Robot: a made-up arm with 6 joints. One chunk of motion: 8 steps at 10 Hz.
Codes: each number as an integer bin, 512 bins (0 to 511) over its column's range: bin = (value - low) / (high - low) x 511, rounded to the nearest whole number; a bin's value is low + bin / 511 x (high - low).
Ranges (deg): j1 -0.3..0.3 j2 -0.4..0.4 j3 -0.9..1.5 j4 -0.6..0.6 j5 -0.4..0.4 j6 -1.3..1
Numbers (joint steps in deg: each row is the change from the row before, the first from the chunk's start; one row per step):
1: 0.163 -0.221 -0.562 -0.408 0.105 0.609
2: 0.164 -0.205 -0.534 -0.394 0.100 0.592
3: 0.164 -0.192 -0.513 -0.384 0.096 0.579
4: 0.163 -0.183 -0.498 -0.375 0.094 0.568
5: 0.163 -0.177 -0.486 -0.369 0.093 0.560
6: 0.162 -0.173 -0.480 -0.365 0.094 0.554
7: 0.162 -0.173 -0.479 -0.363 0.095 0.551
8: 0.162 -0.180 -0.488 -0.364 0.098 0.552
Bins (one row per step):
1: 394 114 72 82 323 424
2: 395 125 78 88 319 420
3: 395 133 82 92 317 417
4: 394 139 86 96 316 415
5: 394 142 88 98 315 413
6: 393 145 89 100 316 412
7: 393 145 90 101 316 411
8: 393 141 88 100 318 411

